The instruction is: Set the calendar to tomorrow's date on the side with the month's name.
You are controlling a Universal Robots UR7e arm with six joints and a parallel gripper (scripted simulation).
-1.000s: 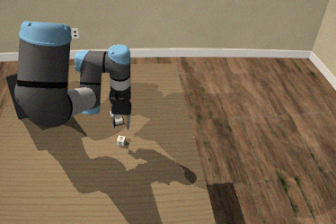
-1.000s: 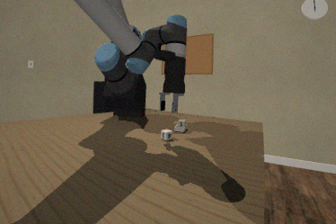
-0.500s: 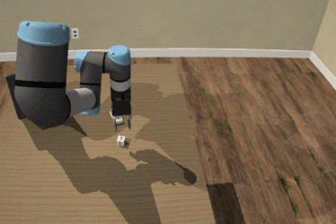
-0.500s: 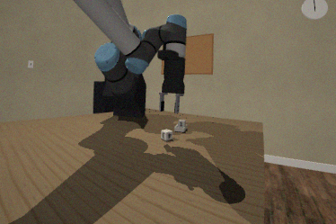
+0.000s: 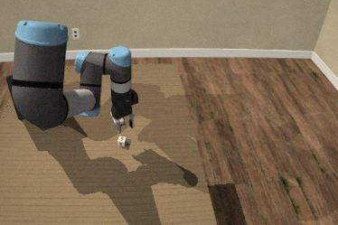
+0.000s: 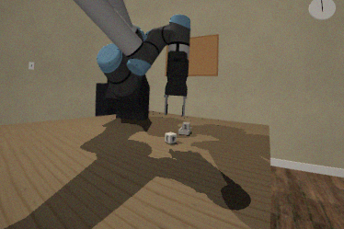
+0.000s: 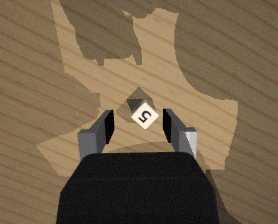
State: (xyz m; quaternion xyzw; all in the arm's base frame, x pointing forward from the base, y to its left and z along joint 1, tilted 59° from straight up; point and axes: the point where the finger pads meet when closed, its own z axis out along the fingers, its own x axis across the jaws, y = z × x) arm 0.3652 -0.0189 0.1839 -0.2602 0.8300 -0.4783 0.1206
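Now: hand 1 cm past the white digit cube, 1 cm to the right of it and 10 cm above it. Also, from my hand: white tray: 2 cm behind, 16 cm to the left, 11 cm below.
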